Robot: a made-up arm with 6 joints. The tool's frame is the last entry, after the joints.
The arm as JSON. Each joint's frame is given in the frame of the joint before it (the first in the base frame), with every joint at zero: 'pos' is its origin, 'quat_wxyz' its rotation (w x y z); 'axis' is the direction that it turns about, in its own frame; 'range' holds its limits. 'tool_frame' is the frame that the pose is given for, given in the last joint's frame.
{
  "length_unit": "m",
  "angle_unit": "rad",
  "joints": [
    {
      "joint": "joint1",
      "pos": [
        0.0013,
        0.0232,
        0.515
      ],
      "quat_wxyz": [
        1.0,
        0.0,
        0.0,
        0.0
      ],
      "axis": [
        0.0,
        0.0,
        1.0
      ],
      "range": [
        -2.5,
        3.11
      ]
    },
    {
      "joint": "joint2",
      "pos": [
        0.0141,
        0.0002,
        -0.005
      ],
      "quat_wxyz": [
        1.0,
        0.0,
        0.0,
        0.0
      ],
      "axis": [
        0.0,
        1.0,
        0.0
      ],
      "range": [
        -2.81,
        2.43
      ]
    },
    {
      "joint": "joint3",
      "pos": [
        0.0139,
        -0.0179,
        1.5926
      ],
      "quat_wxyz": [
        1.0,
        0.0,
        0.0,
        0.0
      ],
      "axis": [
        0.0,
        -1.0,
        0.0
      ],
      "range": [
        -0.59,
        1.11
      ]
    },
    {
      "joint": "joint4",
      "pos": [
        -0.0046,
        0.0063,
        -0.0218
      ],
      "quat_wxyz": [
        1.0,
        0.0,
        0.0,
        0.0
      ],
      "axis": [
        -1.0,
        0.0,
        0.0
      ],
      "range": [
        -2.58,
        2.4
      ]
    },
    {
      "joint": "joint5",
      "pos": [
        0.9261,
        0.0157,
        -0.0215
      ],
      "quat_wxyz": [
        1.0,
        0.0,
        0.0,
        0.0
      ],
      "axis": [
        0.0,
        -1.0,
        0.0
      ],
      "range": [
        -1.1,
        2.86
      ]
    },
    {
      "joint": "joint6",
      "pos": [
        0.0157,
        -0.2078,
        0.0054
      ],
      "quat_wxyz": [
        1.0,
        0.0,
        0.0,
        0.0
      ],
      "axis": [
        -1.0,
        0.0,
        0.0
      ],
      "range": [
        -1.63,
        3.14
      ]
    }
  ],
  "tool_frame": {
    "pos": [
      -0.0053,
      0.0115,
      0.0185
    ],
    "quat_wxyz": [
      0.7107,
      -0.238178,
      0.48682,
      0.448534
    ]
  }
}
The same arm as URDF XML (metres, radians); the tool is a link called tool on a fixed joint. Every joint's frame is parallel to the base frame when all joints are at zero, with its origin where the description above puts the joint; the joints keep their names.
<robot name="arm">
  <link name="base_link"/>
  <link name="link1"/>
  <link name="link2"/>
  <link name="link3"/>
  <link name="link4"/>
  <link name="link5"/>
  <link name="link6"/>
  <link name="tool"/>
  <joint name="joint1" type="revolute">
    <parent link="base_link"/>
    <child link="link1"/>
    <origin xyz="0.0013 0.0232 0.515"/>
    <axis xyz="0 0 1"/>
    <limit lower="-2.5" upper="3.11"/>
  </joint>
  <joint name="joint2" type="revolute">
    <parent link="link1"/>
    <child link="link2"/>
    <origin xyz="0.0141 0.0002 -0.005"/>
    <axis xyz="0 1 0"/>
    <limit lower="-2.81" upper="2.43"/>
  </joint>
  <joint name="joint3" type="revolute">
    <parent link="link2"/>
    <child link="link3"/>
    <origin xyz="0.0139 -0.0179 1.5926"/>
    <axis xyz="0 -1 0"/>
    <limit lower="-0.59" upper="1.11"/>
  </joint>
  <joint name="joint4" type="revolute">
    <parent link="link3"/>
    <child link="link4"/>
    <origin xyz="-0.0046 0.0063 -0.0218"/>
    <axis xyz="-1 0 0"/>
    <limit lower="-2.58" upper="2.4"/>
  </joint>
  <joint name="joint5" type="revolute">
    <parent link="link4"/>
    <child link="link5"/>
    <origin xyz="0.9261 0.0157 -0.0215"/>
    <axis xyz="0 -1 0"/>
    <limit lower="-1.1" upper="2.86"/>
  </joint>
  <joint name="joint6" type="revolute">
    <parent link="link5"/>
    <child link="link6"/>
    <origin xyz="0.0157 -0.2078 0.0054"/>
    <axis xyz="-1 0 0"/>
    <limit lower="-1.63" upper="3.14"/>
  </joint>
  <joint name="tool_fixed" type="fixed">
    <parent link="link6"/>
    <child link="tool"/>
    <origin xyz="-0.0053 0.0115 0.0185" rpy="0.2336 1.1329 1.2749"/>
  </joint>
</robot>

